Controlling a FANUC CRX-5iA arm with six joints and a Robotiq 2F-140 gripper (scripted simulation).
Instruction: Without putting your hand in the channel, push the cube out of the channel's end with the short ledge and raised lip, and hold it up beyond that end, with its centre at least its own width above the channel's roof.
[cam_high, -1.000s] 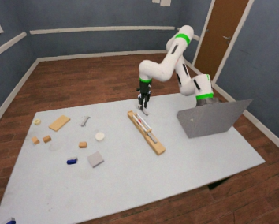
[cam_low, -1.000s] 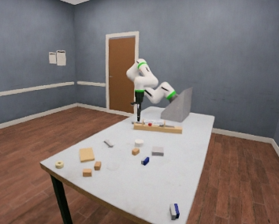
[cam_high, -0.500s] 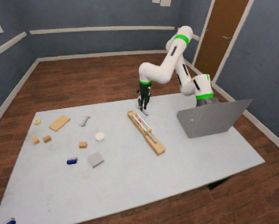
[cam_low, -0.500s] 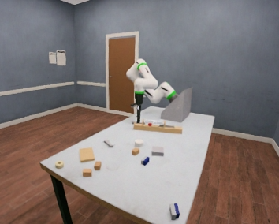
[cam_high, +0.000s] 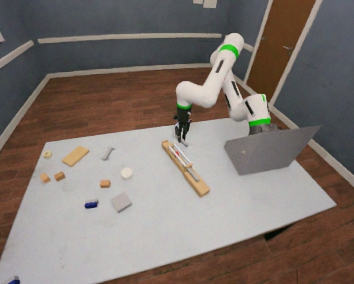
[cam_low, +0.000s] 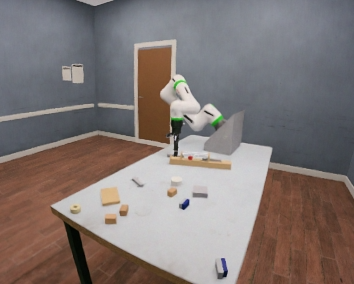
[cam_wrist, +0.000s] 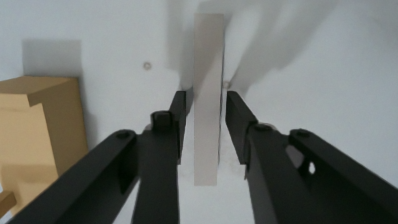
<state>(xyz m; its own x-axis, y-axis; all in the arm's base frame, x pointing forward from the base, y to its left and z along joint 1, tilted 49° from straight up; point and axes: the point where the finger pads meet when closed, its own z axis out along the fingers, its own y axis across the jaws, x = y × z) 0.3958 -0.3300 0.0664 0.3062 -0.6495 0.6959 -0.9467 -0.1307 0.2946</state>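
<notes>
Right now the thin grey stick is 30 mm below my hand. Also, from my hand: red cube (160 mm to the left, 90 mm ahead, 20 mm above); then tan channel (200 mm to the left, 80 mm ahead, 20 mm above); then white disc (410 mm ahead, 200 mm to the left, 20 mm below).
</notes>
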